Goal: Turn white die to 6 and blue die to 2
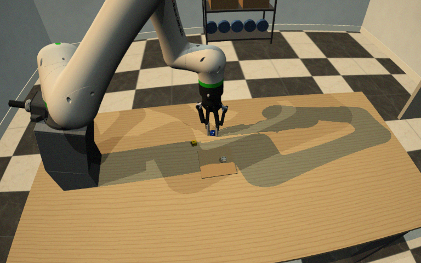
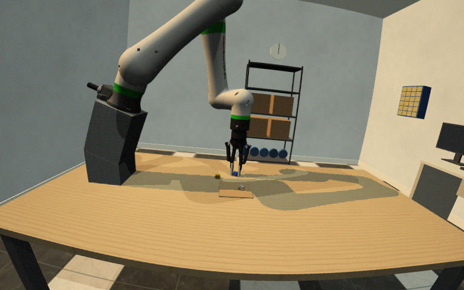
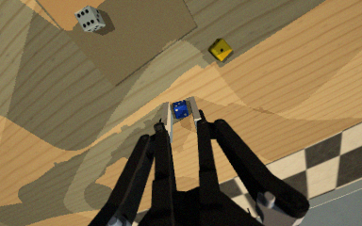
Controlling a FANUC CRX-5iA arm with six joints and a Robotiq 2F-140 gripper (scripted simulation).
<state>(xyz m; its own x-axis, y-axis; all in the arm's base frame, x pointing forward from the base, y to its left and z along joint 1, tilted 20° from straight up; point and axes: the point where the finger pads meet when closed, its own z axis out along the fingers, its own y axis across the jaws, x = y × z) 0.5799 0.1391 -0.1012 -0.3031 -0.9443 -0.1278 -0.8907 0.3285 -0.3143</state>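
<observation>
Now: hand 2 cm above the blue die. From my hand the other things lie so: white die (16 cm to the right, 3 cm ahead, 2 cm below); then tan mat (15 cm to the right, 3 cm below); then yellow die (9 cm behind, 5 cm to the right, 2 cm below).
</observation>
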